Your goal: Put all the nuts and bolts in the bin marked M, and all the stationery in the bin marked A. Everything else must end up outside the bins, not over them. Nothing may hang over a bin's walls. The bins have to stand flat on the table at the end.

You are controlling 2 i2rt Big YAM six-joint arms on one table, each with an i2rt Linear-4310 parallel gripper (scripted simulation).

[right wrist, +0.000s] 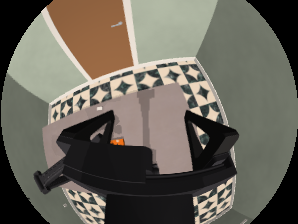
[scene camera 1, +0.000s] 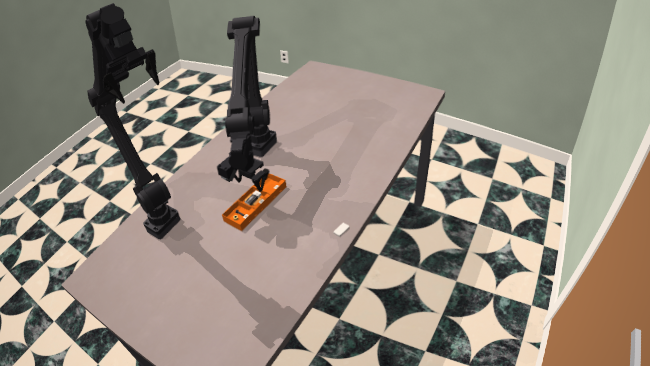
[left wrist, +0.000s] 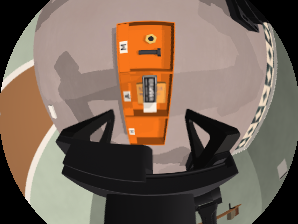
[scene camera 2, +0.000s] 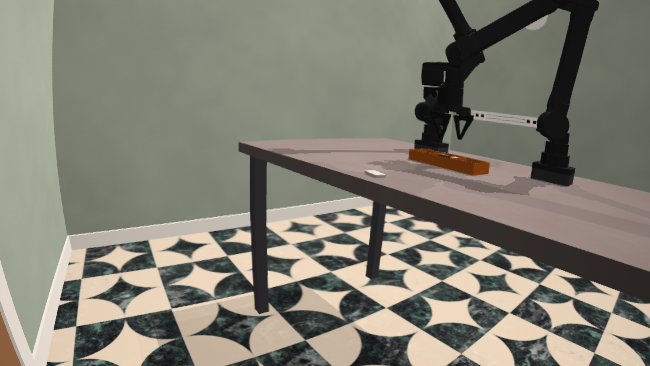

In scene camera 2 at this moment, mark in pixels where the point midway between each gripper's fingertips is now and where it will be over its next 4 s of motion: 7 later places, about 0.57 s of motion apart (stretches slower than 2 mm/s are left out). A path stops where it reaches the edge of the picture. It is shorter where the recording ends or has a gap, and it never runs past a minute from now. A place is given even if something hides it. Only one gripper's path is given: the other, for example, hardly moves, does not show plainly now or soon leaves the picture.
My left gripper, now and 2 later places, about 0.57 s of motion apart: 450, 139; 452, 117; 453, 98
